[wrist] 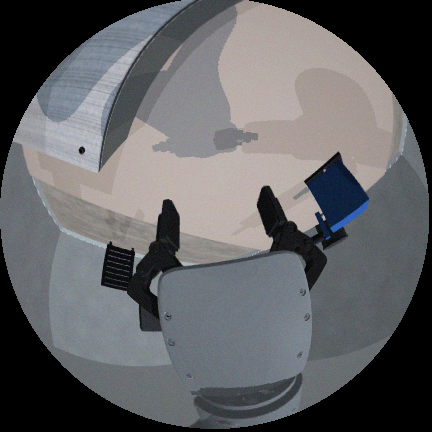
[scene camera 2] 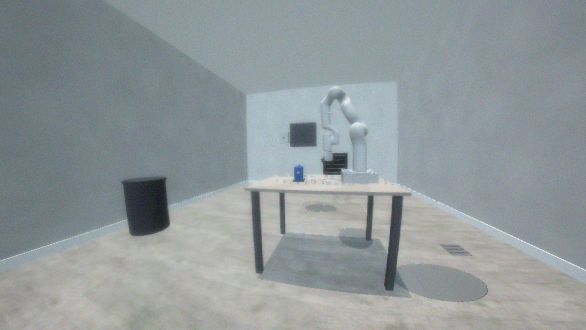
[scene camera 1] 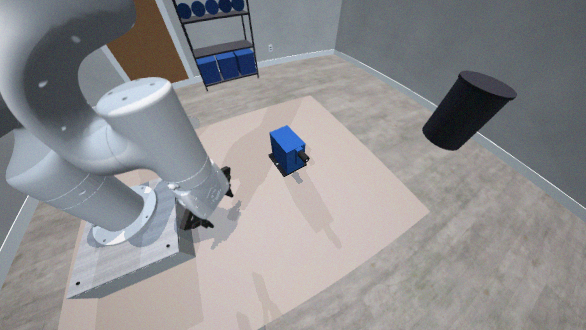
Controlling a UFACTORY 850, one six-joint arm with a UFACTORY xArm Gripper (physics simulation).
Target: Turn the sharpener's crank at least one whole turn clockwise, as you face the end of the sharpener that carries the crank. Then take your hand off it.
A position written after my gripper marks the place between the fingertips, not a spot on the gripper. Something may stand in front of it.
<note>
I see my gripper [scene camera 1: 219,209] and a blue sharpener [scene camera 1: 284,141].
My gripper also shows in the wrist view [wrist: 217,200]. The blue sharpener also shows in the wrist view [wrist: 341,198].
</note>
